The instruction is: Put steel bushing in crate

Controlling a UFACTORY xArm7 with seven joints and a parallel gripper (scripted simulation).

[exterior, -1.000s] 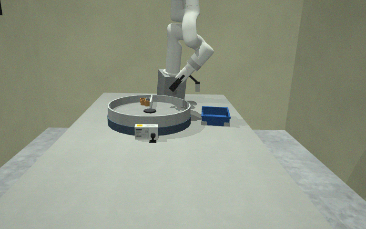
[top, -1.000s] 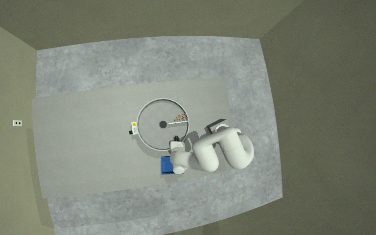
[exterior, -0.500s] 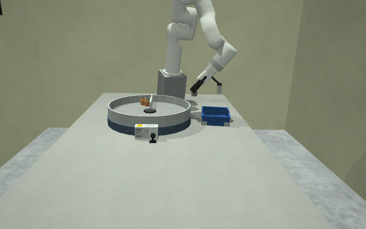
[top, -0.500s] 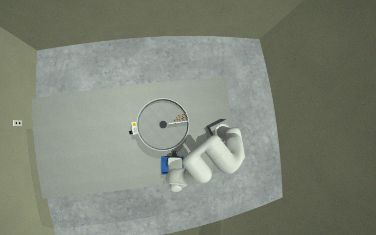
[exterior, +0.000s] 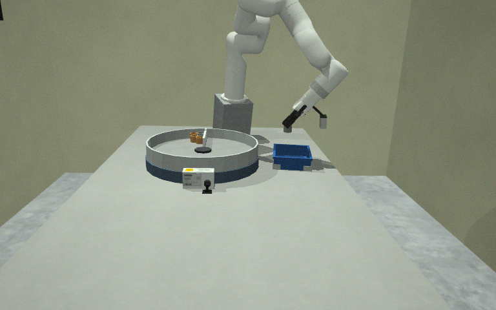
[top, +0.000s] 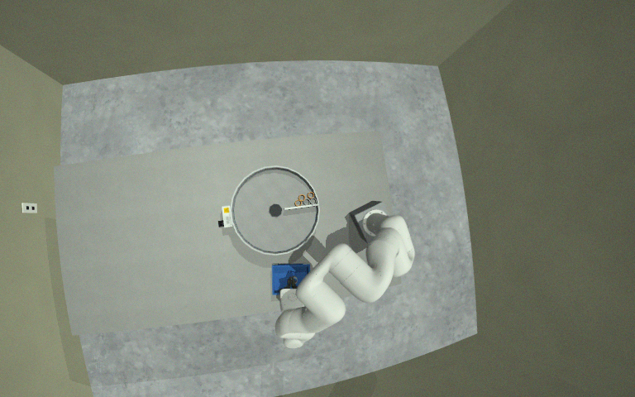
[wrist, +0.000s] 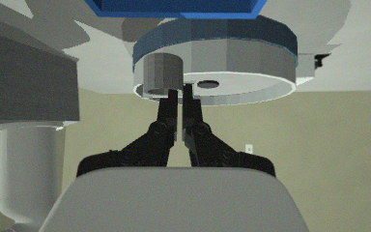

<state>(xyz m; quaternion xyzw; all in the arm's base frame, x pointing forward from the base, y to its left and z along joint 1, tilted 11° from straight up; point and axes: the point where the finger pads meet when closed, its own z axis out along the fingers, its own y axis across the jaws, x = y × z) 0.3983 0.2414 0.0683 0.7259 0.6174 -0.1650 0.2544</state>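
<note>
Right now my hand is 10 mm past the blue crate, 20 mm to the right of it and 140 mm above it. The rest, counted from my hand: round turning table (60 mm ahead, 320 mm to the right, 120 mm below).
</note>
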